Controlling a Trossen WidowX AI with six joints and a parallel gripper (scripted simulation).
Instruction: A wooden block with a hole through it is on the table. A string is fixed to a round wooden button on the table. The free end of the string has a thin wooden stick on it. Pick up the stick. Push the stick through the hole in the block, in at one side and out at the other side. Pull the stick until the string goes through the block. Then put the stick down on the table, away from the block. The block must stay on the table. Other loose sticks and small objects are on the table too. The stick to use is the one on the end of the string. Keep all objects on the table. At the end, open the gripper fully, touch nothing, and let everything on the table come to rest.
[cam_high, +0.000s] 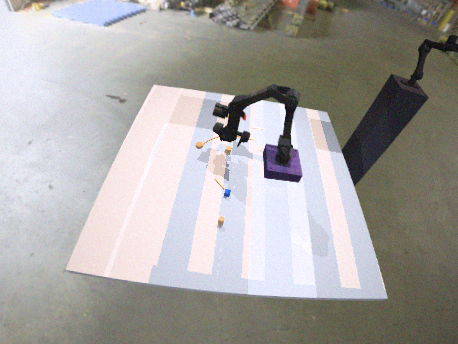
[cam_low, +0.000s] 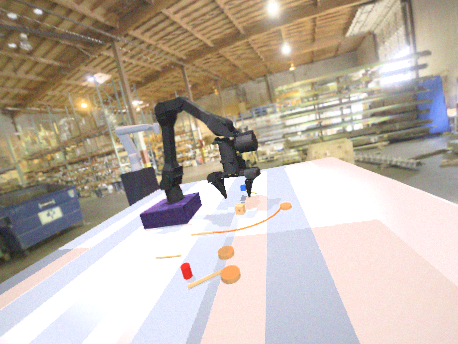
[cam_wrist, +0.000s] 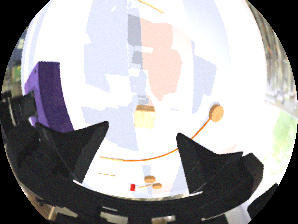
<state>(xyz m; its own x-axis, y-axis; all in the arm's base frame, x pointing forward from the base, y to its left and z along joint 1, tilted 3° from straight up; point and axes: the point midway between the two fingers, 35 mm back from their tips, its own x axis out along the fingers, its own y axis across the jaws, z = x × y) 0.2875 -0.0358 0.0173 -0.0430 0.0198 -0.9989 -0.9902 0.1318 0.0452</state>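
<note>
My gripper tip is 40 mm above the wooden block. From my gripper tip the other things lie so: red peg (40 mm behind, 320 mm to the right, 40 mm below); blue cube (50 mm behind, 280 mm to the left, 50 mm below); round wooden button (160 mm ahead, 10 mm to the left, 50 mm below).
</note>
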